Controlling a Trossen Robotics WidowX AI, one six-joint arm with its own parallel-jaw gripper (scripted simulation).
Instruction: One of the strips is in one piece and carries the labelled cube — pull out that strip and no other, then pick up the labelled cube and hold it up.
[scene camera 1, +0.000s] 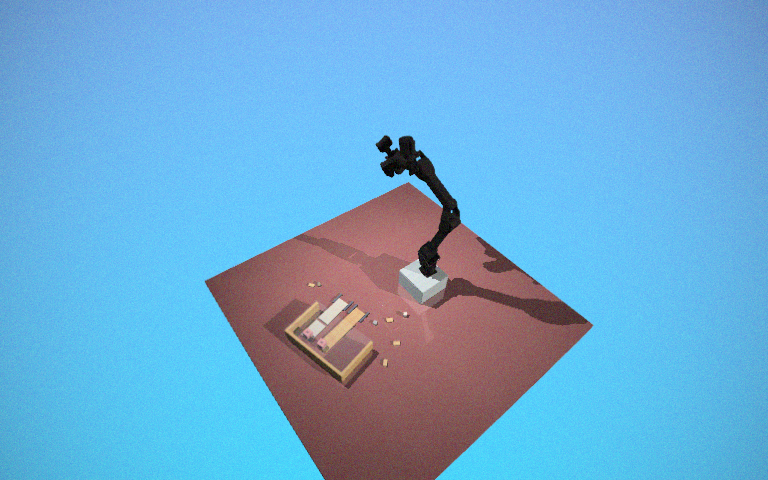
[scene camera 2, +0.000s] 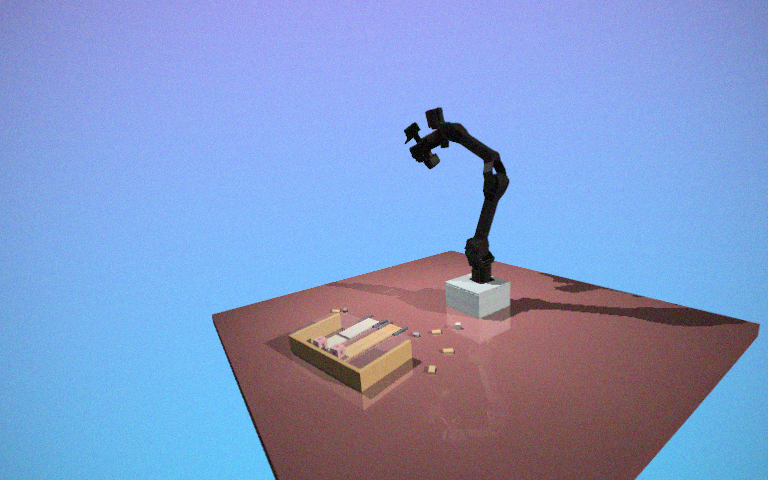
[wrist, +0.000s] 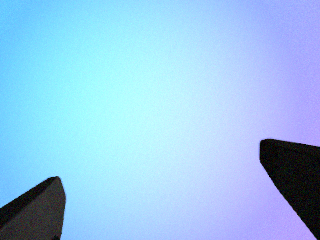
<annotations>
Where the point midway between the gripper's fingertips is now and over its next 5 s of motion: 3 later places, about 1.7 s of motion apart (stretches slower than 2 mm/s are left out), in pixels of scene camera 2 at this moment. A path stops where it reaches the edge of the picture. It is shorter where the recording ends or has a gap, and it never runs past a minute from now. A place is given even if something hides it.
My gripper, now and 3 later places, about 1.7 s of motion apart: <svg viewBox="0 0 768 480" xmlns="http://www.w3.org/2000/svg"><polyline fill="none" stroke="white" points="410,152 400,271 388,316 393,326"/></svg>
</annotations>
